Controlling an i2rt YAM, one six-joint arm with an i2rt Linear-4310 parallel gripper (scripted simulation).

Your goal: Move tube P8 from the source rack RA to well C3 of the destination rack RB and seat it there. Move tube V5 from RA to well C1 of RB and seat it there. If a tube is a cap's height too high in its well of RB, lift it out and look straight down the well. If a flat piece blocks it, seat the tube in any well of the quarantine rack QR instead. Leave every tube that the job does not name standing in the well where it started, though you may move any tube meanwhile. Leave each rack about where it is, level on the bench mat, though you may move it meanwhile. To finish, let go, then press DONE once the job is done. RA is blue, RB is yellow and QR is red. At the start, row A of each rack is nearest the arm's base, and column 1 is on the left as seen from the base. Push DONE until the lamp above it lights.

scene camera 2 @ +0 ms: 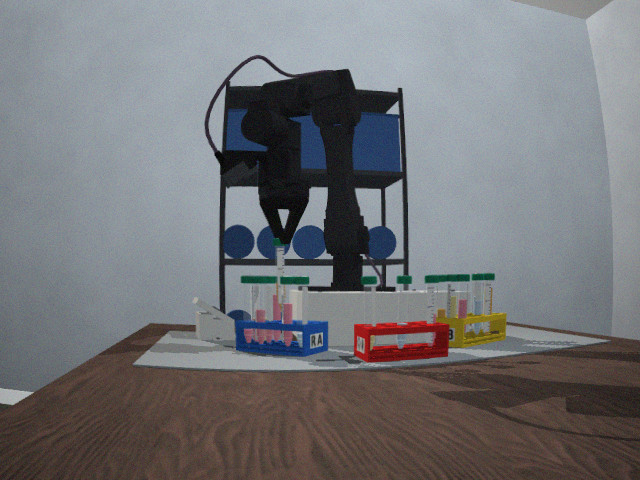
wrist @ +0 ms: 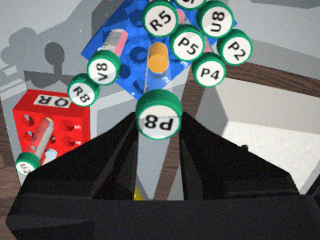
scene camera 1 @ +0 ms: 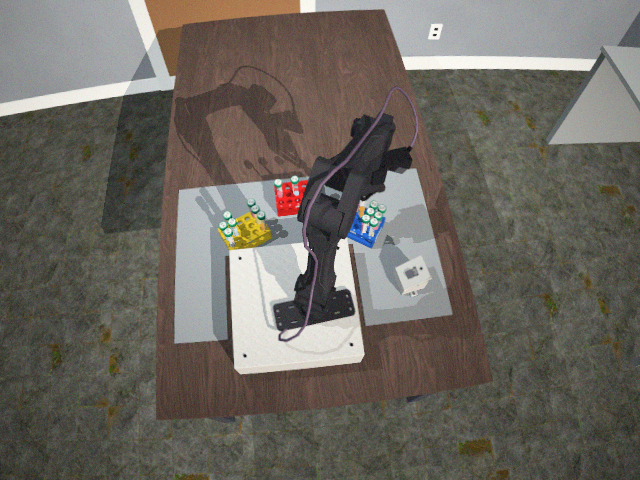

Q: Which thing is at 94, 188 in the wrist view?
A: My gripper.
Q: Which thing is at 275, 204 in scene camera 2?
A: My gripper.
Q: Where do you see a rack RA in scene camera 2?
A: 315, 335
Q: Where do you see a yellow rack RB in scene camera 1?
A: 250, 233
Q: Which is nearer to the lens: the red rack QR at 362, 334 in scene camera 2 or the yellow rack RB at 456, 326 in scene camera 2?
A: The red rack QR.
